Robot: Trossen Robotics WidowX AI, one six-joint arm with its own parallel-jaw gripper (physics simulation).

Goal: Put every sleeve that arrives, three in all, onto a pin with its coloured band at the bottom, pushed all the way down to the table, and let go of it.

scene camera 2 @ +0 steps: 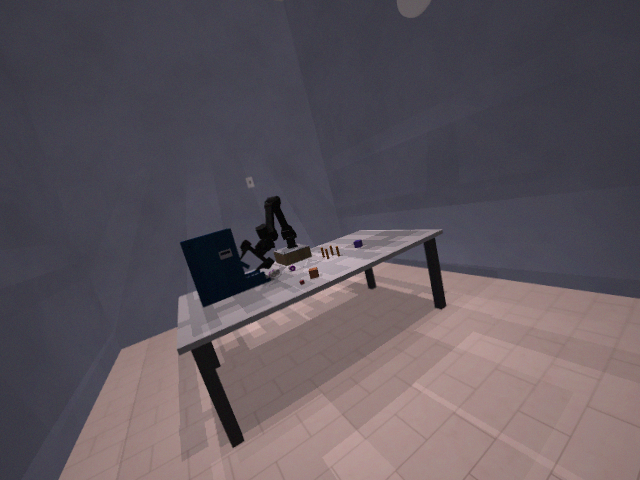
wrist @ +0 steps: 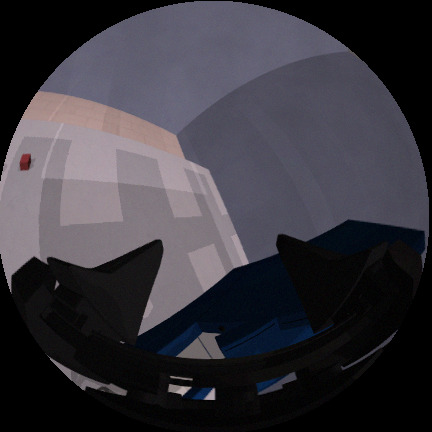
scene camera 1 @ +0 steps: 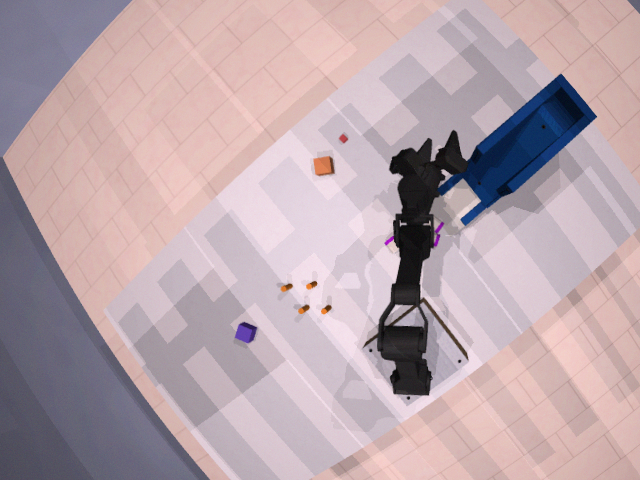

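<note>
My gripper (scene camera 1: 440,135) (scene camera 2: 251,262) (wrist: 220,243) is open and empty, above the table beside the blue chute (scene camera 1: 522,111) (scene camera 2: 211,268) (wrist: 250,340). Four upright orange pins stand in a group left of the arm, among them a front-left pin (scene camera 1: 303,308) and a front-right pin (scene camera 1: 326,309); no sleeve shows on them. A pale piece with a magenta band (scene camera 1: 389,240) shows left of my forearm, and magenta bands (scene camera 1: 437,238) show right of it. A magenta-banded sleeve (scene camera 2: 292,268) lies near the chute's mouth. My arm partly hides these pieces, so their number is unclear.
An orange cube (scene camera 1: 323,165) (scene camera 2: 313,272) and a small red cube (scene camera 1: 343,138) (scene camera 2: 301,282) (wrist: 25,162) lie left of the gripper in scene camera 1. A purple cube (scene camera 1: 245,332) (scene camera 2: 357,243) lies beyond the pins. The arm stands on a box (scene camera 2: 294,256).
</note>
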